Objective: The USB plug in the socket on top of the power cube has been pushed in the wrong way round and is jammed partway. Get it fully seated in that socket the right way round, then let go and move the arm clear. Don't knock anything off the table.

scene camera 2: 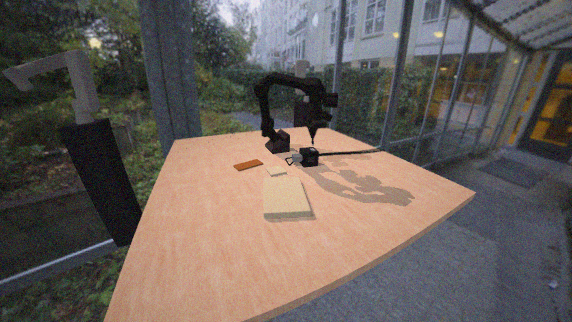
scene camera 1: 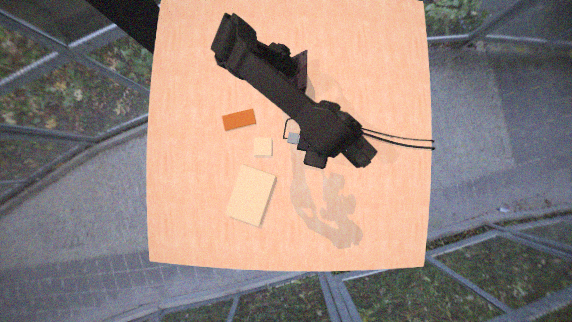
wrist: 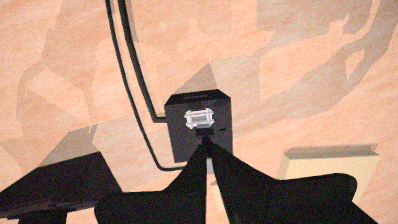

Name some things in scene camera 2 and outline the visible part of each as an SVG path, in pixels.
A pale slab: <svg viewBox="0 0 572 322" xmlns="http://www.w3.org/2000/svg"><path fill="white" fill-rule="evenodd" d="M263 179L264 219L310 216L311 208L299 177Z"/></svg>
